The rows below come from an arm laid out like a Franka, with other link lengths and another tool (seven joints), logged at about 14 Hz.
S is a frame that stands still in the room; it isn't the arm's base.
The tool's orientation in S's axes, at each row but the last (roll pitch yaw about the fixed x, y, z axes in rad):
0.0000, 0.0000, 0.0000
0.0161, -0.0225, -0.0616
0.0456, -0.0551, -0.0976
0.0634, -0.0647, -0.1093
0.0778, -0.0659, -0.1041
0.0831, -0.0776, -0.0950
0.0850, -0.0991, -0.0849
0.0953, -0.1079, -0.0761
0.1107, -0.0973, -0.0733
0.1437, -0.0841, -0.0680
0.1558, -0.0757, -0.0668
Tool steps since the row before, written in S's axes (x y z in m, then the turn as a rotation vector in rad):
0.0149, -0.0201, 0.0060, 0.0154, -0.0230, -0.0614
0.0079, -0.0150, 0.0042, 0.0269, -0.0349, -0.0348
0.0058, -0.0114, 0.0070, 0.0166, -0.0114, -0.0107
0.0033, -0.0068, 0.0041, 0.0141, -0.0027, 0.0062
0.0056, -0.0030, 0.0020, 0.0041, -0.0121, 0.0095
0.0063, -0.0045, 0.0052, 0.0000, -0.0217, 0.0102
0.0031, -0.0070, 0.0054, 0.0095, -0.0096, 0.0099
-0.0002, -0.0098, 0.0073, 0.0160, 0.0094, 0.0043
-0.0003, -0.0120, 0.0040, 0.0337, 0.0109, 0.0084
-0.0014, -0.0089, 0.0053, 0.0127, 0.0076, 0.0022
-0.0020, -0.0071, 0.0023, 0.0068, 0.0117, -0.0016
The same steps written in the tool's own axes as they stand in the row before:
0.0149, -0.0201, 0.0060, 0.0154, -0.0230, -0.0614
0.0089, -0.0144, 0.0042, 0.0282, -0.0337, -0.0349
0.0073, -0.0105, 0.0071, 0.0170, -0.0102, -0.0112
0.0043, -0.0061, 0.0042, 0.0147, -0.0008, 0.0053
0.0060, -0.0023, 0.0018, 0.0059, -0.0109, 0.0100
0.0071, -0.0035, 0.0050, 0.0028, -0.0207, 0.0118
0.0042, -0.0063, 0.0056, 0.0112, -0.0080, 0.0095
0.0013, -0.0091, 0.0081, 0.0156, 0.0108, 0.0016
0.0010, -0.0115, 0.0052, 0.0335, 0.0138, 0.0037
-0.0003, -0.0081, 0.0066, 0.0123, 0.0085, -0.0001
-0.0013, -0.0068, 0.0035, 0.0059, 0.0117, -0.0039

